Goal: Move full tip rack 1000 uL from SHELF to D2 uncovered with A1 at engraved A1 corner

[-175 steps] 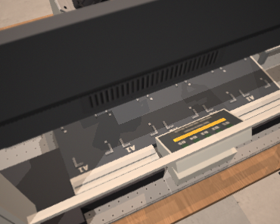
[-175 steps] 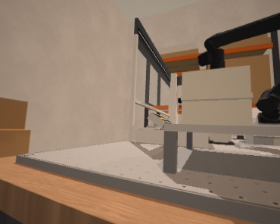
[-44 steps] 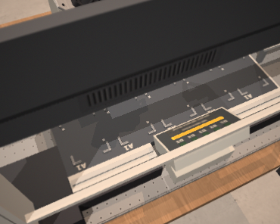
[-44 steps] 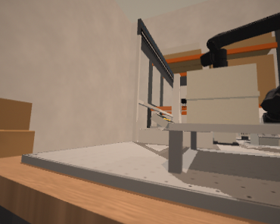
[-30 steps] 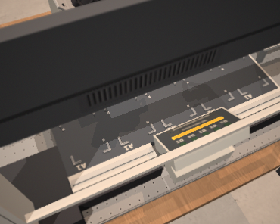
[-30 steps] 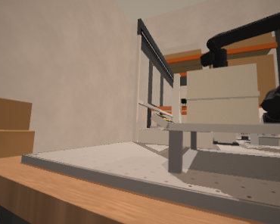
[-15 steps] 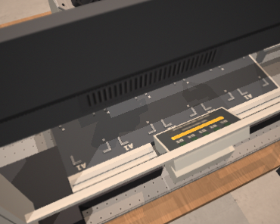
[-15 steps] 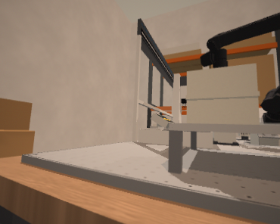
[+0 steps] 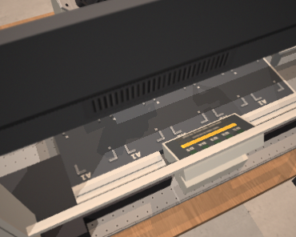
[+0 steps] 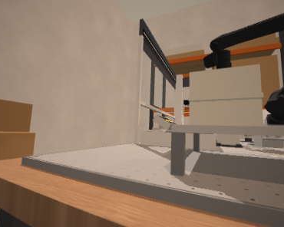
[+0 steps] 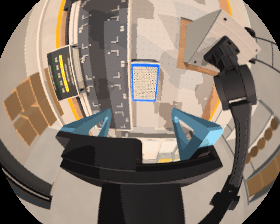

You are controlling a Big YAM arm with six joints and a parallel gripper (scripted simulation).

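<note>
Right now the blue tip rack is 19 cm below my hand. Also, from my hand: green key: 13 cm behind, 46 cm to the right, 19 cm below; clear rack cover: 40 cm to the left, 19 cm below; frame post: 31 cm ahead, 30 cm to the left, 3 cm below.
</note>
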